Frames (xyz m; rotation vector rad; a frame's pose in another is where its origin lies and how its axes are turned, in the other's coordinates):
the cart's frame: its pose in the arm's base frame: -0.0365 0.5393 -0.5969 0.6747 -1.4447 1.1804
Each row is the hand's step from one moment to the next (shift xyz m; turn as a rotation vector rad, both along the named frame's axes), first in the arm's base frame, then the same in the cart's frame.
Working: the arm's base frame: its pose in the cart's frame: 0.4519 -0.3934 0.5380 -0.6747 1.4447 -1.1804

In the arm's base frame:
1: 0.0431 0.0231 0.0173 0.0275 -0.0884 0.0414
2: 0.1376 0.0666 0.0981 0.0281 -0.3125 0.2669
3: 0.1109 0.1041 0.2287 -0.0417 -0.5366 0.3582
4: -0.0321 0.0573 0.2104 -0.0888 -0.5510 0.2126
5: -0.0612 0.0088 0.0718 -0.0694 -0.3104 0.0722
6: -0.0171 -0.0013 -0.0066 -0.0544 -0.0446 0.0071
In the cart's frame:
1: 0.0107 -0.0357 -0.0361 0.0153 -0.0670 0.0746
2: 0.0735 -0.1290 -0.1046 0.1851 -0.2108 0.3016
3: 0.2115 -0.1310 -0.1165 0.2443 -0.2521 0.5429
4: 0.2190 -0.0140 -0.0204 0.1143 -0.1720 0.5604
5: 0.0846 0.0364 0.0222 0.0238 -0.0655 0.3186
6: -0.0024 0.0168 0.0071 0.0109 0.0312 0.0625

